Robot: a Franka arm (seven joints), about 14 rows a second.
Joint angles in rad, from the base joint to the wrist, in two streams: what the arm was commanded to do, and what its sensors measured. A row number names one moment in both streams.
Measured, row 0:
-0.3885, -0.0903, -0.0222, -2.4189, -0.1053, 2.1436, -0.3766
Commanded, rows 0 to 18:
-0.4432, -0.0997, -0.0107, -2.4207, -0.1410, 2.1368, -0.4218
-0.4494, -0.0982, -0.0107, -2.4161, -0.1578, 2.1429, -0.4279
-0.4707, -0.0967, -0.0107, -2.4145, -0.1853, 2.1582, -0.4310
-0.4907, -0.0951, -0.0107, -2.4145, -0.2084, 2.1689, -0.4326
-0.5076, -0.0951, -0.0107, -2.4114, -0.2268, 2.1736, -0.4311
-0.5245, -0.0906, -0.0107, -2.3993, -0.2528, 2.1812, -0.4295
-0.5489, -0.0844, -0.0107, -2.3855, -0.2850, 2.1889, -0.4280
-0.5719, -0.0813, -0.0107, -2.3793, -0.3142, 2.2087, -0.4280
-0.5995, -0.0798, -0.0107, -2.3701, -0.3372, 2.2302, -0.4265
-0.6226, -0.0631, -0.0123, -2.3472, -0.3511, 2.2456, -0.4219
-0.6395, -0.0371, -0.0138, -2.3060, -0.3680, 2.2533, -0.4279
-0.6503, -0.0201, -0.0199, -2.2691, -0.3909, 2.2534, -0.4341
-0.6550, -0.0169, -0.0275, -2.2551, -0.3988, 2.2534, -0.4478
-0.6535, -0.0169, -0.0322, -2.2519, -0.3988, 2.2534, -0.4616
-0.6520, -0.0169, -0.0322, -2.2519, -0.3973, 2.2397, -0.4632
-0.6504, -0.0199, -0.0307, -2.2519, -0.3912, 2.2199, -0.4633
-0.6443, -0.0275, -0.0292, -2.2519, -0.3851, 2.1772, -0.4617
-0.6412, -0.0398, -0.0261, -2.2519, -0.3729, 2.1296, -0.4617
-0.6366, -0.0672, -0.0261, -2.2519, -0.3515, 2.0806, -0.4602
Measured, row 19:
-0.6432, -0.0275, -0.0331, -2.2650, -0.3760, 2.1740, -0.4545
